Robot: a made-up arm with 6 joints. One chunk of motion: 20 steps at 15 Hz.
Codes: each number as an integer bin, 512 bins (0 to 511) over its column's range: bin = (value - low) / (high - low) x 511, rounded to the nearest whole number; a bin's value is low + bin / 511 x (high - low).
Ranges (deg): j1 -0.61..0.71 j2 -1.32..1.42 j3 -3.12..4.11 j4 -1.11..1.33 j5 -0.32..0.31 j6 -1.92..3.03
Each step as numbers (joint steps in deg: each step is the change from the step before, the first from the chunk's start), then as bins.
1 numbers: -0.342 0.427 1.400 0.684 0.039 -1.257
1 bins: 104 326 319 376 291 68
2 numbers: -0.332 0.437 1.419 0.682 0.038 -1.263
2 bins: 108 328 321 375 290 68
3 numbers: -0.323 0.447 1.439 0.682 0.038 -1.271
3 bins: 111 330 322 375 290 67
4 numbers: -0.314 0.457 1.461 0.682 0.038 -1.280
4 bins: 115 331 324 375 290 66
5 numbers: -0.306 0.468 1.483 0.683 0.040 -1.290
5 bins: 118 333 325 376 292 65
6 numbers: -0.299 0.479 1.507 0.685 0.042 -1.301
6 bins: 120 336 327 376 294 64
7 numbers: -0.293 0.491 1.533 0.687 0.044 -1.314
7 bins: 123 338 329 376 295 63
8 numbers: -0.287 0.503 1.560 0.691 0.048 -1.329
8 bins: 125 340 331 377 298 61
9 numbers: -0.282 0.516 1.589 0.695 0.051 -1.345
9 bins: 127 342 333 378 301 59
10 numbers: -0.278 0.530 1.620 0.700 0.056 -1.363
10 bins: 129 345 335 379 305 58
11 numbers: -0.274 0.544 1.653 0.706 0.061 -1.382
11 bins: 130 348 337 380 309 56
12 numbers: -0.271 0.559 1.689 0.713 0.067 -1.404
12 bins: 131 350 340 382 314 53
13 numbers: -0.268 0.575 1.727 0.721 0.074 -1.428
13 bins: 132 353 343 383 320 51
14 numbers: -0.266 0.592 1.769 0.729 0.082 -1.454
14 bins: 133 357 346 385 326 48
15 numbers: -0.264 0.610 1.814 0.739 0.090 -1.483
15 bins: 134 360 349 387 333 45
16 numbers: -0.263 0.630 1.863 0.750 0.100 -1.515
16 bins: 134 364 352 390 341 42
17 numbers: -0.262 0.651 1.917 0.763 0.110 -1.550
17 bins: 135 368 356 392 349 38
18 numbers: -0.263 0.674 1.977 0.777 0.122 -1.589
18 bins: 134 372 360 395 359 34
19 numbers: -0.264 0.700 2.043 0.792 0.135 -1.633
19 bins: 134 377 365 398 369 30
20 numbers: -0.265 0.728 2.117 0.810 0.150 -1.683
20 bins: 134 382 370 402 381 24
